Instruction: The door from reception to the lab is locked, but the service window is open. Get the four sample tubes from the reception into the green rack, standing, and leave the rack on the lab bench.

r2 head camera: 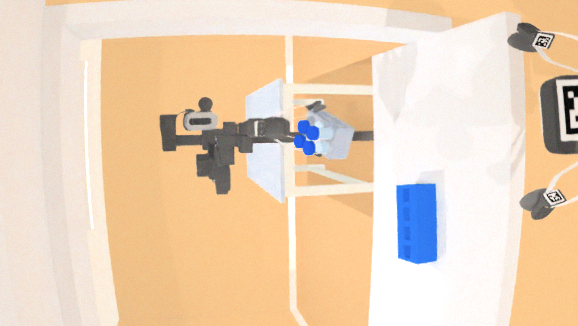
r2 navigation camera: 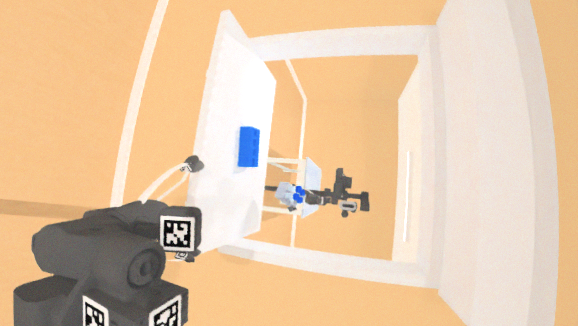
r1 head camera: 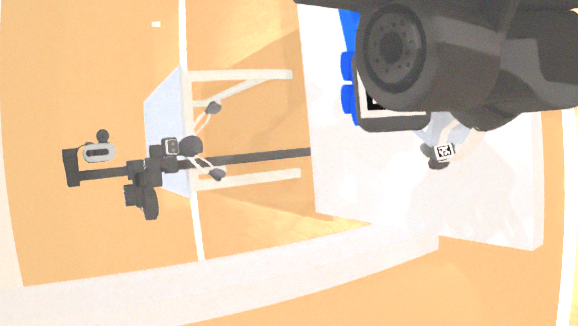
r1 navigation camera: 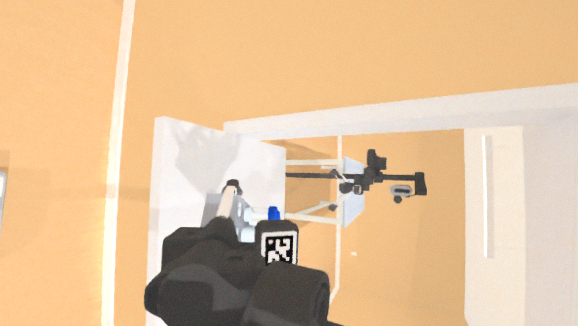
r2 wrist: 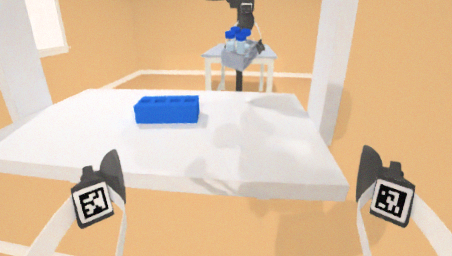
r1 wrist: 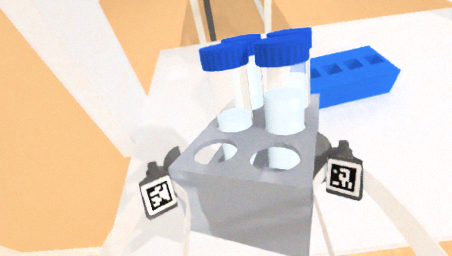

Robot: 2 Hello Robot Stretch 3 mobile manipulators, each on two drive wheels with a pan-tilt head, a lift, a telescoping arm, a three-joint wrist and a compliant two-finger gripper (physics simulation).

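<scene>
The r1 gripper [r1 wrist: 247, 154] [r2 head camera: 317, 131] is shut on a grey tube rack [r1 wrist: 250, 210] [r2 head camera: 342, 142] [r2 navigation camera: 284, 193] [r2 wrist: 239, 61], holding it raised off the counter's surface. Several sample tubes with blue caps [r1 wrist: 282, 90] [r2 head camera: 313, 133] [r2 wrist: 241, 44] stand in it, and two round holes nearest the r1 wrist camera are empty. In the r1 head view the arm covers most of the rack. The r2 gripper [r2 head camera: 530, 121] [r2 navigation camera: 192, 210] [r2 wrist: 242, 172] is open and empty at the opposite edge of the counter. The green rack does not show.
A white counter [r1 wrist: 420, 160] [r2 head camera: 465, 75] [r2 wrist: 265, 165] spans the window, whose frame [r2 head camera: 240, 15] [r2 navigation camera: 345, 42] [r2 wrist: 332, 65] borders it. A blue block with square holes [r1 wrist: 357, 82] [r2 head camera: 417, 225] [r2 navigation camera: 248, 146] [r2 wrist: 167, 111] lies on it. Small pale tables [r1 head camera: 160, 110] [r2 head camera: 265, 105] stand behind each robot.
</scene>
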